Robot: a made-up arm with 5 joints.
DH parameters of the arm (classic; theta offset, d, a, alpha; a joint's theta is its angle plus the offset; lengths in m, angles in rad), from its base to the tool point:
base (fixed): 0 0 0 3.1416
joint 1: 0 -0.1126 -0.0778 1.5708
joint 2: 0 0.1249 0.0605 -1.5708
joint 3: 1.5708 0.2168 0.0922 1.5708
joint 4: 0 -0.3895 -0.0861 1.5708
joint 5: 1.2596 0 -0.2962 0
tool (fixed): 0.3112 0.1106 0 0
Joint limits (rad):
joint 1: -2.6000..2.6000
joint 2: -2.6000..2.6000
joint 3: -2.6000..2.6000
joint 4: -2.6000..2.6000
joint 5: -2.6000..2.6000
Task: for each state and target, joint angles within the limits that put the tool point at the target. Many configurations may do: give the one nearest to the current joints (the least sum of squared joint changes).
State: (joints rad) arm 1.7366 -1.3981 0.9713 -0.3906 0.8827
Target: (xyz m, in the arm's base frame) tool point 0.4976 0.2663 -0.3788
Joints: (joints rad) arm 1.4318 -1.0740 0.6557 -0.4323 0.4823
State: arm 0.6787 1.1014 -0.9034 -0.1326 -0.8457
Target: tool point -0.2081 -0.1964 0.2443
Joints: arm 0.5933 1.2198 -1.6087 0.4857 -1.2342
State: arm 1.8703 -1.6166 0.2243 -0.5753 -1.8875
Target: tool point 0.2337 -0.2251 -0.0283
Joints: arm 1.9145 -1.4657 -0.1399 -0.4236 -2.1849
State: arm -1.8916 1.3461 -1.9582 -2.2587 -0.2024
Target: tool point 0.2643 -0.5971 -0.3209
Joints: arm -1.1734 1.4189 -1.9056 -2.1357 -0.0274
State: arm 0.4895 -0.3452 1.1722 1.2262 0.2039
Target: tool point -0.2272 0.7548 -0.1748
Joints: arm 0.1859 -0.3002 1.2338 1.6183 0.4955
